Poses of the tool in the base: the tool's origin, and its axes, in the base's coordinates. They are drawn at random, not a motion.
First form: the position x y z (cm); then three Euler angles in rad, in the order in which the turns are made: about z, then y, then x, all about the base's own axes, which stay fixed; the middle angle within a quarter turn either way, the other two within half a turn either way.
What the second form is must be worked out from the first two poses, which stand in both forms.
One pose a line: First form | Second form
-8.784, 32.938, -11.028, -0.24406, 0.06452, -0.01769 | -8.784, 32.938, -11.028, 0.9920, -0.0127, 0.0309, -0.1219
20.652, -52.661, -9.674, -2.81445, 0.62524, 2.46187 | 20.652, -52.661, -9.674, 0.3377, 0.0449, 0.9018, -0.2657
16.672, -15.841, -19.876, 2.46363, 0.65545, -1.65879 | 16.672, -15.841, -19.876, 0.4365, -0.0272, 0.7308, 0.5241
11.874, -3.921, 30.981, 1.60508, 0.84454, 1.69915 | 11.874, -3.921, 30.981, 0.1972, 0.6706, -0.3046, 0.6470
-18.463, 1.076, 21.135, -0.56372, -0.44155, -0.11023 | -18.463, 1.076, 21.135, 0.9392, 0.0092, -0.2250, -0.2594
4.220, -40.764, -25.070, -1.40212, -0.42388, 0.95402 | 4.220, -40.764, -25.070, 0.6014, 0.4635, 0.1467, -0.6340
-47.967, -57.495, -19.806, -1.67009, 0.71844, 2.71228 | -47.967, -57.495, -19.806, 0.3885, 0.5584, 0.7283, 0.0827
